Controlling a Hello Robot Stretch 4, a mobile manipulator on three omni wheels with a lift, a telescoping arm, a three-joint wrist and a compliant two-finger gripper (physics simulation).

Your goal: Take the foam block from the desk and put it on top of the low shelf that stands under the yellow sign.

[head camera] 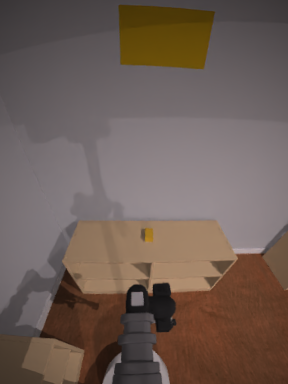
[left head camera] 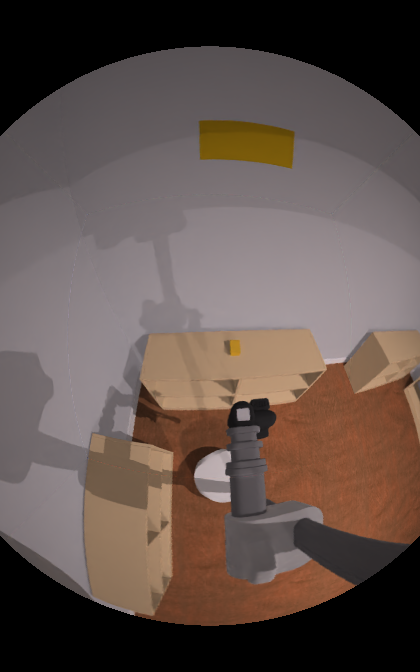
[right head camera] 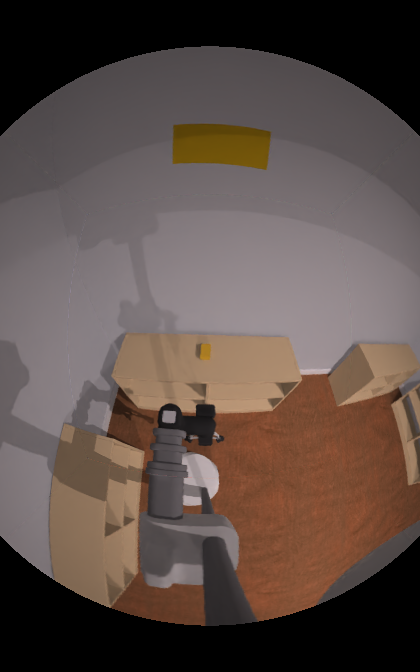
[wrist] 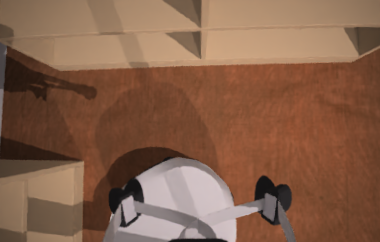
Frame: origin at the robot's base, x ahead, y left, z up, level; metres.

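Where they show: gripper, between the fingertips: (wrist: 198,192); robot's base, origin of its link: (wrist: 178,210).
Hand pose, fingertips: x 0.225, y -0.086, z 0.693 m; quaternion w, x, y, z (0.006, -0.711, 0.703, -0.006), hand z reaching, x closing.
Each offset is from my fingertips to the centre of the thing. Level surfaces: height alone.
The foam block @(dy -0.002, dx +0.552, dz -0.088 m) (head camera: 149,235) (left head camera: 235,347) (right head camera: 205,351) is a small yellow-orange block. It rests on top of the low shelf @(dz -0.111 m) (head camera: 195,242) (left head camera: 285,350) (right head camera: 260,355), near the middle of its width, under the yellow sign @(dy -0.025, dx +0.763, dz +1.030 m) (head camera: 165,37) (left head camera: 246,143) (right head camera: 221,146) on the wall. In the wrist view the front of the low shelf (wrist: 280,47) shows at the top. My gripper (wrist: 198,192) is open and empty, with its two fingertips wide apart above the robot's white round base. It is in front of the shelf, apart from the block. The desk does not show clearly.
Another wooden shelf unit (left head camera: 117,535) (right head camera: 80,520) stands along the left wall. A further wooden unit (left head camera: 367,367) (right head camera: 355,377) stands to the right of the low shelf. The white round base (wrist: 172,192) is below the gripper on the brown floor @(dz -0.720 m) (wrist: 280,120).
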